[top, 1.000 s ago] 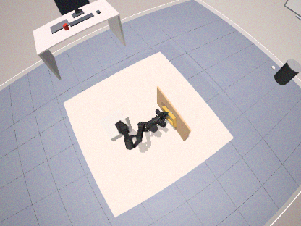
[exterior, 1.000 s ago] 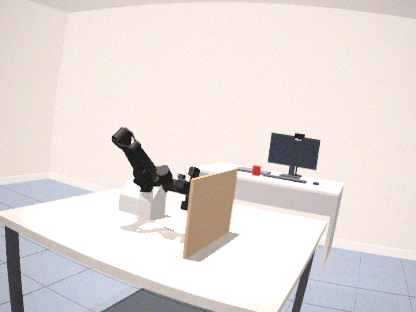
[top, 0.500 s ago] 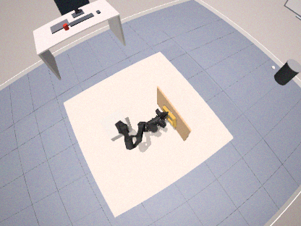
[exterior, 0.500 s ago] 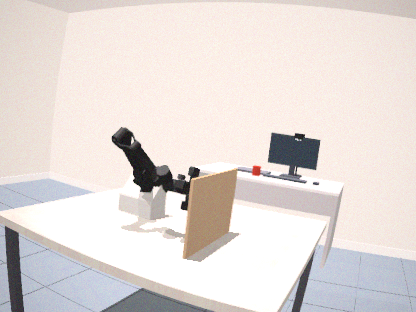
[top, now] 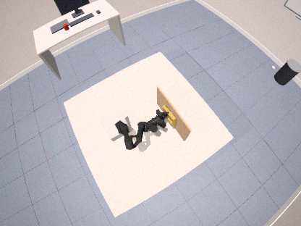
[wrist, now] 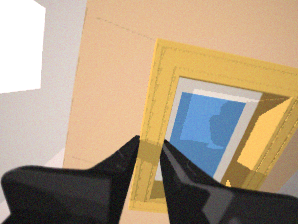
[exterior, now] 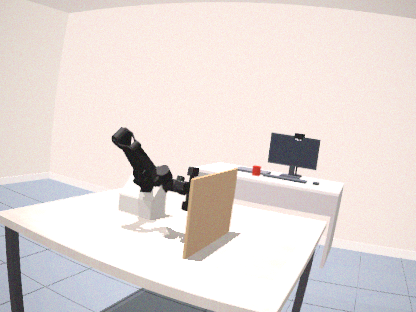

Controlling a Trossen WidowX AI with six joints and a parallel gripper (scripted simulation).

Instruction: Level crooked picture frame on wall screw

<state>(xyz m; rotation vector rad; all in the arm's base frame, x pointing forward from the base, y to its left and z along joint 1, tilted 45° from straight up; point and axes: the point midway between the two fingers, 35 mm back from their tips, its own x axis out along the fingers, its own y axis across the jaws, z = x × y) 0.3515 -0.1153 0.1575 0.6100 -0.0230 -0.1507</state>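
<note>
Right now the picture frame is 10 mm ahead of my gripper tip, 10 mm to the right of it and 50 mm below it. From my gripper tip the other things lie so: wall board: 20 mm ahead, 10 mm to the right, 60 mm below.
</note>
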